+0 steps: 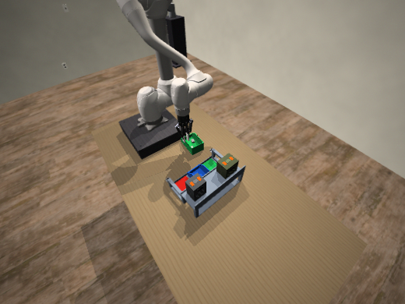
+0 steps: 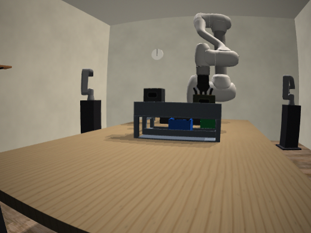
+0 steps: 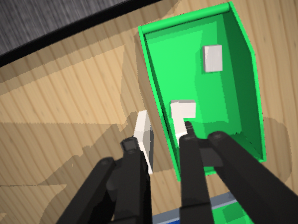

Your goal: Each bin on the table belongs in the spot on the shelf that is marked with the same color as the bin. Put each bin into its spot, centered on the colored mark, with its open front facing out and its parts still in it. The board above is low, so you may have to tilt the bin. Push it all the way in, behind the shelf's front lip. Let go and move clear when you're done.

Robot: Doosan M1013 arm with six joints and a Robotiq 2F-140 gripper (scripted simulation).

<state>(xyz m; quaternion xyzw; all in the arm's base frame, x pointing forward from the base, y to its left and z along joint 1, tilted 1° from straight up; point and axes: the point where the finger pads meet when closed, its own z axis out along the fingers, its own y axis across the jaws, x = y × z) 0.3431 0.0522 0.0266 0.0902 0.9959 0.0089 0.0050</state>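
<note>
Now: hand 80 mm above the green bin and 50 mm to the right of it. Also, from my hand: blue bin: 280 mm ahead, 110 mm to the right, 70 mm below; olive box: 380 mm ahead, 40 mm above; black box: 360 mm ahead, 230 mm to the right, 50 mm above.
</note>
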